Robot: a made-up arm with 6 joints.
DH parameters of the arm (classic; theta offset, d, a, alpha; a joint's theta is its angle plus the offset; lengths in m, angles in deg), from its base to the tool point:
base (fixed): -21.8 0 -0.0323 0
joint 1: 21.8 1.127 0.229 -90
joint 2: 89.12 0 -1.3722 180
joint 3: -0.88 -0.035 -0.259 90
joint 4: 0 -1.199 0.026 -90
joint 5: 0 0.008 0.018 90
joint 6: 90 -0.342 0.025 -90
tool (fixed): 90 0.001 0 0
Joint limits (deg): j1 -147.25..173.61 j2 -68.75..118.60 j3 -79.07..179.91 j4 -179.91..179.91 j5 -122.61..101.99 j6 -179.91..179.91
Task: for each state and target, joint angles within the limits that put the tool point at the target. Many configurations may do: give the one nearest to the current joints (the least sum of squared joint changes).
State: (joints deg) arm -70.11 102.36 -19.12 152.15 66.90 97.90
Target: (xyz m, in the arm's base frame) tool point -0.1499 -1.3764 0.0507
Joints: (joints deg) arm -101.13 81.81 -16.22 157.90 70.37 98.33
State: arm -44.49 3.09 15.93 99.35 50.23 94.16
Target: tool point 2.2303 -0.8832 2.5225
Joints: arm -27.20 33.27 32.88 95.01 40.71 93.69
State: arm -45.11 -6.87 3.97 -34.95 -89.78 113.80
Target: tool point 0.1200 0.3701 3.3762
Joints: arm -51.76 -36.20 31.73 -55.48 -86.52 114.94
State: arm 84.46 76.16 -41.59 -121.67 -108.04 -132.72
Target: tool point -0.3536 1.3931 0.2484
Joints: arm 89.97 80.03 -42.33 -121.11 -106.72 -132.75
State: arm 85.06 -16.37 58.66 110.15 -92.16 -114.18
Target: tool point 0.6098 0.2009 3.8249
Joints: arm 42.58 3.41 63.72 111.75 -65.04 -114.69
